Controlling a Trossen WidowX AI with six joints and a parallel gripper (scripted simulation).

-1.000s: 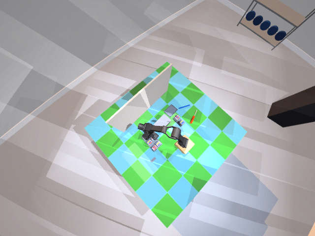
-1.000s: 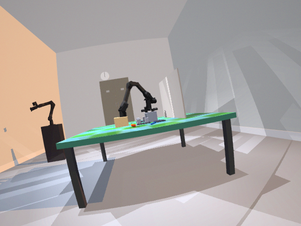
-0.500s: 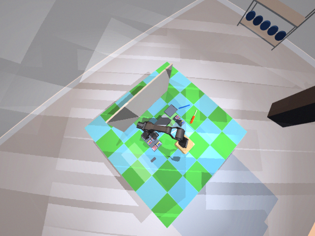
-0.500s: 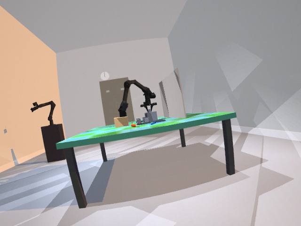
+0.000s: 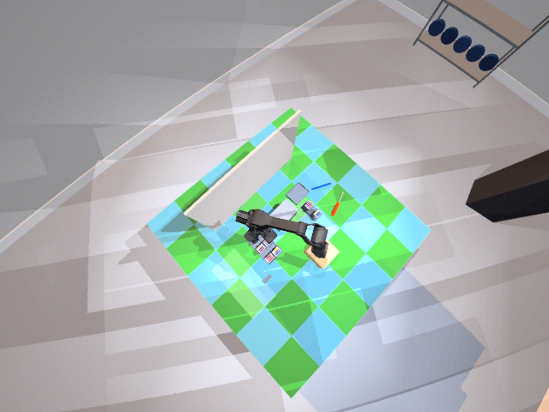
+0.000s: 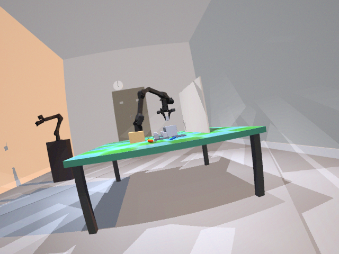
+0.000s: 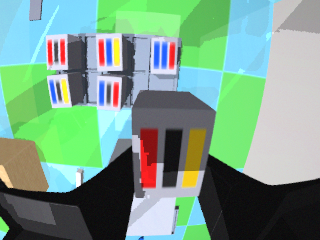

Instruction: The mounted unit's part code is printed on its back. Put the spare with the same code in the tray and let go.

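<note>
Right now my gripper tip is 4 cm past the flat grey tray, 34 cm to the left of it and 16 cm above it. Also, from my gripper tip: tall grey panel 20 cm ahead, 19 cm to the right, 6 cm above; blue pen 14 cm behind, 48 cm to the right, 16 cm below; grey mounted unit 4 cm behind, 14 cm to the right, 12 cm below.
</note>
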